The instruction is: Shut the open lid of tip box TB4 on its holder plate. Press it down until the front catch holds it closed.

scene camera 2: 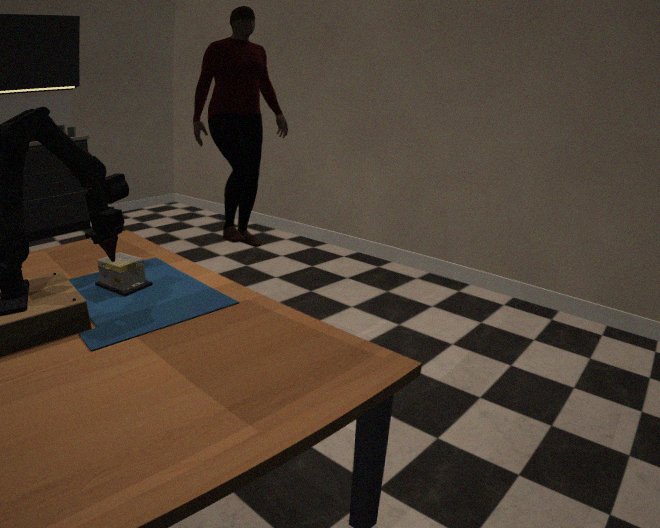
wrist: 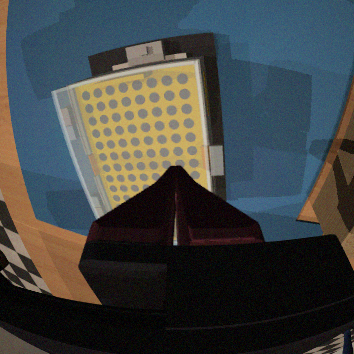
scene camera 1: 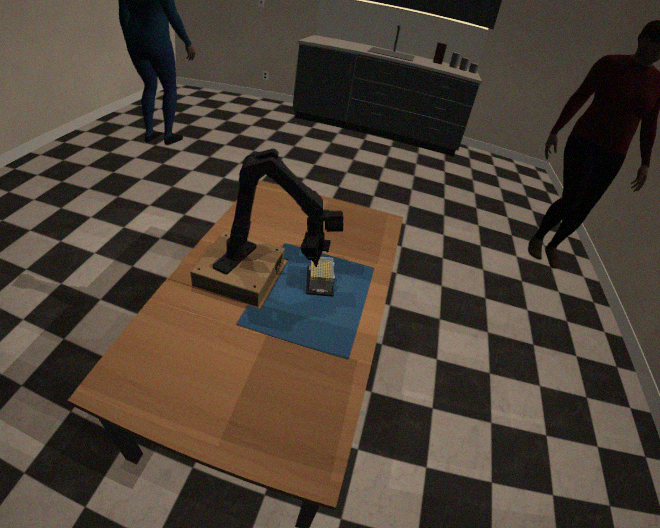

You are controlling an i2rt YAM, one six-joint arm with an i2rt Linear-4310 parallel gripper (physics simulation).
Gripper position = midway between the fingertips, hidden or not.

The gripper (wrist: 175,174) grips a clear lid (wrist: 123,129). Also in view: a blue mat (scene camera 1: 328,324).
The blue mat also shows in the wrist view (wrist: 278,75).
